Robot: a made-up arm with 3 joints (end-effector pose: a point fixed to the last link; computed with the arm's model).
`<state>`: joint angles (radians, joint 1 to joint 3).
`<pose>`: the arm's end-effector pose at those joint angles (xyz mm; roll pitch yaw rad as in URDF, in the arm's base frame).
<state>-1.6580 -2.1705 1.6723</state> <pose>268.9 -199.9 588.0 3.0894 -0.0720 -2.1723</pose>
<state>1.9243 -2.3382 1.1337</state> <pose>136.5 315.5 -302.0 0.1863 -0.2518 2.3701</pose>
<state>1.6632 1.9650 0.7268</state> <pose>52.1 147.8 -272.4 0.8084 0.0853 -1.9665</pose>
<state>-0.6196 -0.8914 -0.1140</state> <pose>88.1 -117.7 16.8 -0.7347 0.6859 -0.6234</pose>
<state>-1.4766 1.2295 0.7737</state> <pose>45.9 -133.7 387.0 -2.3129 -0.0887 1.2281</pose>
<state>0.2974 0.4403 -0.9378</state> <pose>-20.8 62.8 155.9 1.2645 -0.4197 -0.1372</pose>
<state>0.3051 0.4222 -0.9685</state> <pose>-21.2 61.6 166.8 1.3009 -0.4015 -0.1341</pose>
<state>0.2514 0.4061 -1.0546</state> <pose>-28.3 67.6 189.9 1.3272 -0.3926 -0.1066</pose>
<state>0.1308 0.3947 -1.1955</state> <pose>-42.7 83.9 223.0 1.3371 -0.3911 -0.0543</pose>
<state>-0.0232 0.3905 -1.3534</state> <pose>-60.5 109.3 254.6 1.3283 -0.3904 0.0095</pose>
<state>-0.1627 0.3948 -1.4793</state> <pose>-77.0 135.9 273.7 1.3033 -0.3893 0.0674</pose>
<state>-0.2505 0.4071 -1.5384</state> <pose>-88.5 154.0 276.4 1.2666 -0.3937 0.1065</pose>
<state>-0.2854 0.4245 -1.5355</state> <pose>-94.5 161.1 267.4 1.2240 -0.4063 0.1266</pose>
